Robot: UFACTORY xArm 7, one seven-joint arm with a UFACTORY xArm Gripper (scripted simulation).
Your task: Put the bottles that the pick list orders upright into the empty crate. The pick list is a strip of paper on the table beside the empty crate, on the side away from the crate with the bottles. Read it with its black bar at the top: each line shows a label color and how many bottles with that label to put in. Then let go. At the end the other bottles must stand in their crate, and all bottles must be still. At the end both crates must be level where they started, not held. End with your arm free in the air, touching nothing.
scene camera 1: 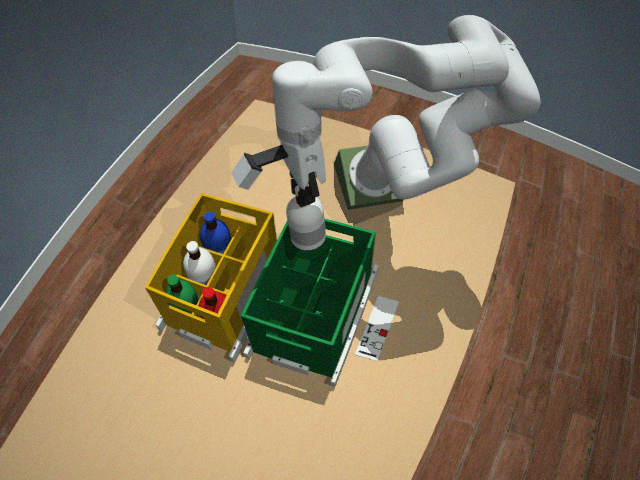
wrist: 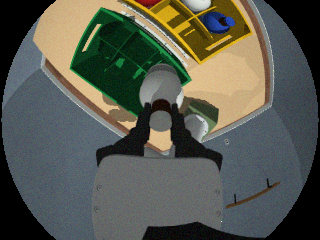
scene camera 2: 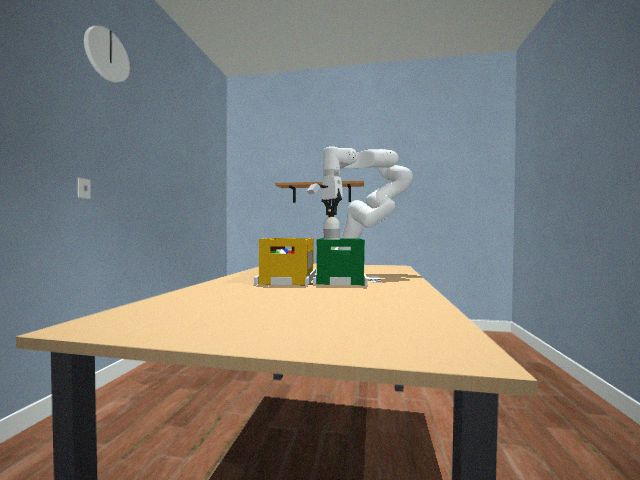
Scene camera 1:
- my gripper: 303, 197
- green crate: 331, 273
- blue bottle: 216, 237
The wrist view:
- my gripper: 161, 111
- green crate: 107, 70
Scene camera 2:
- my gripper: 331, 215
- green crate: 330, 263
